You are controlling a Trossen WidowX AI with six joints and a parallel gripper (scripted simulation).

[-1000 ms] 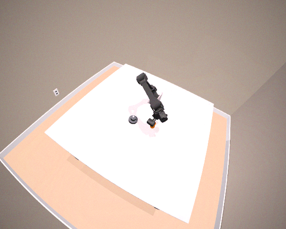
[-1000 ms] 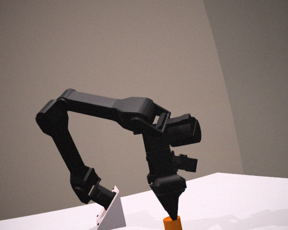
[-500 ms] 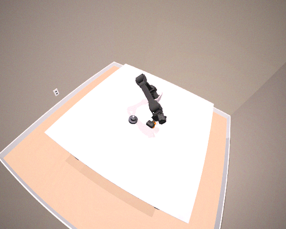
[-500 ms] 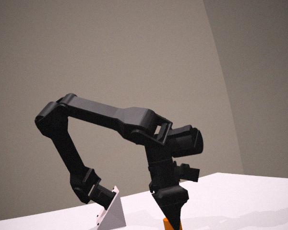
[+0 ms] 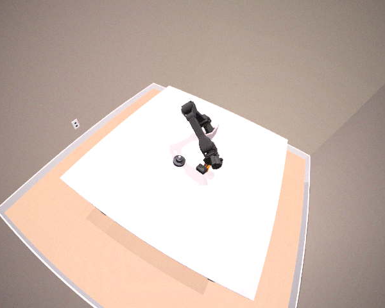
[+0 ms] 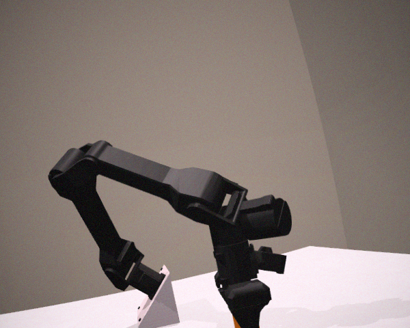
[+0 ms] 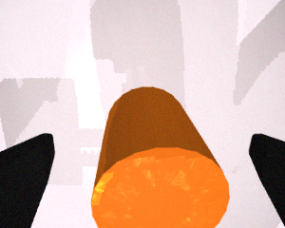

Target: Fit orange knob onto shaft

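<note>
Right now my gripper tip is 2 cm below the orange knob. Round my gripper tip: pedestal with silver shaft 4 cm ahead, 18 cm to the right, 1 cm above.
</note>
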